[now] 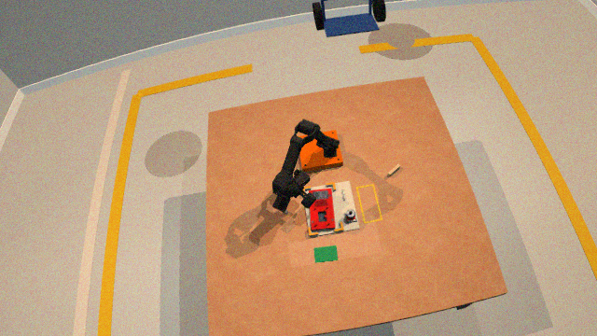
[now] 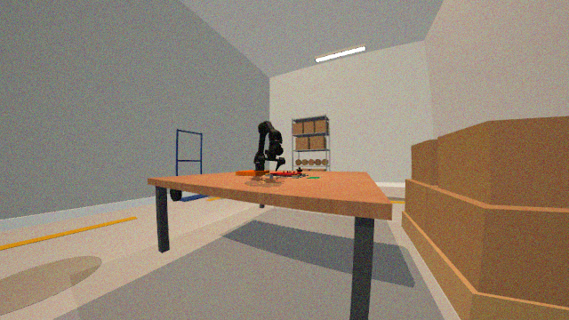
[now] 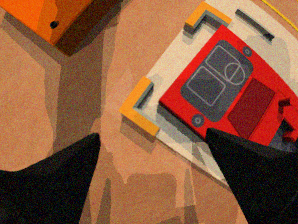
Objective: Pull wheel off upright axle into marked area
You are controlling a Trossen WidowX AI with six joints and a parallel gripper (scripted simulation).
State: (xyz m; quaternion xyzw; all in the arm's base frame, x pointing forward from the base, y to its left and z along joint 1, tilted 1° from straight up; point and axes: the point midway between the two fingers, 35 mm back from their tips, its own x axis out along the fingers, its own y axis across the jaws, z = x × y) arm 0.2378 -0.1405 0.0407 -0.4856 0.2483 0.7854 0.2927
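Now: the wheel 210 mm to the left of my gripper tip and 120 mm ahead of it. From my gripper tip the other things lie so: green patch 290 mm ahead, 100 mm to the left, 40 mm below; wooden peg 440 mm to the left, 110 mm behind, 30 mm below.
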